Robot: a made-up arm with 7 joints.
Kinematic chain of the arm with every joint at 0, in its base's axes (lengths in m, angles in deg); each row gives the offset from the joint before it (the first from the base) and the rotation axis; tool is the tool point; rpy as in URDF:
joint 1: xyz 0 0 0.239 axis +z
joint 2: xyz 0 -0.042 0.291 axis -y
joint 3: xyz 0 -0.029 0.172 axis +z
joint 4: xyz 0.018 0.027 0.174 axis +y
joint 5: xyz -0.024 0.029 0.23 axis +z
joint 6: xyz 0 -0.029 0.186 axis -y
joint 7: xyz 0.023 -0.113 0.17 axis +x
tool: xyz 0 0 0 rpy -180 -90 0
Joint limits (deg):
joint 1: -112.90..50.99
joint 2: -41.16..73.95
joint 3: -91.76..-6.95
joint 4: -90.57..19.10
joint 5: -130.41..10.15
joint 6: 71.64..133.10
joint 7: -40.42..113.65
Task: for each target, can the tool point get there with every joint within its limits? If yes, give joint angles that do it. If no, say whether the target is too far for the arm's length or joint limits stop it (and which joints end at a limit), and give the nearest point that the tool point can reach.
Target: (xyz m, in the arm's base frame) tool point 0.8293 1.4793 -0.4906
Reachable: no: too far | nearest point 0.3289 0.6642 0.3021 | short by 1.242 m
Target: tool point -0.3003 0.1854 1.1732
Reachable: yes | joints 3.78 19.93 -23.44 -3.81 -95.24 114.15 75.98
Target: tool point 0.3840 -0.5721 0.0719
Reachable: no: joint limits stop it (at a limit: joint 2, joint 3, joint 4) | nearest point 0.2799 -0.4170 0.5189 | short by 0.484 m
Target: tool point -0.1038 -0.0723 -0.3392
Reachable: no: joint limits stop it (at a limit: joint 2, joint 3, joint 4, joint 6) | nearest point -0.1942 -0.1353 0.1131 | short by 0.465 m
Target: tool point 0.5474 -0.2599 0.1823
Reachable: no: joint limits stop it (at a limit: joint 2, joint 3, joint 4) | nearest point 0.4426 -0.2101 0.5142 | short by 0.352 m
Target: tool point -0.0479 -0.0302 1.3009
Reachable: yes | joints -93.06 -21.30 -20.40 -7.00 -7.08 98.71 -7.79
